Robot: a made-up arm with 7 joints. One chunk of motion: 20 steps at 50 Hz.
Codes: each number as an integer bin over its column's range. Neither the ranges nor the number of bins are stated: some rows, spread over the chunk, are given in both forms.
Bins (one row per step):
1: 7 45 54 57 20 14 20
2: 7 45 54 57 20 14 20
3: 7 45 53 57 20 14 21
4: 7 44 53 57 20 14 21
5: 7 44 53 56 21 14 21
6: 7 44 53 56 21 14 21
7: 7 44 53 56 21 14 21
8: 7 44 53 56 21 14 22
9: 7 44 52 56 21 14 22
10: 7 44 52 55 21 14 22
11: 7 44 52 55 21 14 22
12: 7 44 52 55 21 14 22
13: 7 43 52 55 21 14 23
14: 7 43 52 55 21 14 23
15: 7 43 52 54 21 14 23
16: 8 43 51 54 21 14 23
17: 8 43 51 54 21 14 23
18: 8 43 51 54 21 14 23
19: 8 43 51 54 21 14 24
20: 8 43 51 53 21 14 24
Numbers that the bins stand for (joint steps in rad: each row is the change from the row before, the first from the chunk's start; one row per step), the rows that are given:
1: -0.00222 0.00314 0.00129 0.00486 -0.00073 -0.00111 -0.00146
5: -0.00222 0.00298 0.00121 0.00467 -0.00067 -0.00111 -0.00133
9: -0.00222 0.00298 0.00113 0.00467 -0.00067 -0.00111 -0.00121
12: -0.00222 0.00298 0.00113 0.00448 -0.00067 -0.00111 -0.00121
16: -0.00211 0.00283 0.00105 0.00429 -0.00067 -0.00111 -0.00108
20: -0.00211 0.00283 0.00105 0.00410 -0.00067 -0.00111 -0.00095
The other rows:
2: -0.00222 0.00314 0.00129 0.00486 -0.00073 -0.00111 -0.00146
3: -0.00222 0.00314 0.00121 0.00486 -0.00073 -0.00111 -0.00133
4: -0.00222 0.00298 0.00121 0.00486 -0.00073 -0.00111 -0.00133
6: -0.00222 0.00298 0.00121 0.00467 -0.00067 -0.00111 -0.00133
7: -0.00222 0.00298 0.00121 0.00467 -0.00067 -0.00111 -0.00133
8: -0.00222 0.00298 0.00121 0.00467 -0.00067 -0.00111 -0.00121
10: -0.00222 0.00298 0.00113 0.00448 -0.00067 -0.00111 -0.00121
11: -0.00222 0.00298 0.00113 0.00448 -0.00067 -0.00111 -0.00121
13: -0.00222 0.00283 0.00113 0.00448 -0.00067 -0.00111 -0.00108
14: -0.00222 0.00283 0.00113 0.00448 -0.00067 -0.00111 -0.00108
15: -0.00222 0.00283 0.00113 0.00429 -0.00067 -0.00111 -0.00108
17: -0.00211 0.00283 0.00105 0.00429 -0.00067 -0.00111 -0.00108
18: -0.00211 0.00283 0.00105 0.00429 -0.00067 -0.00111 -0.00108
19: -0.00211 0.00283 0.00105 0.00429 -0.00067 -0.00111 -0.00095

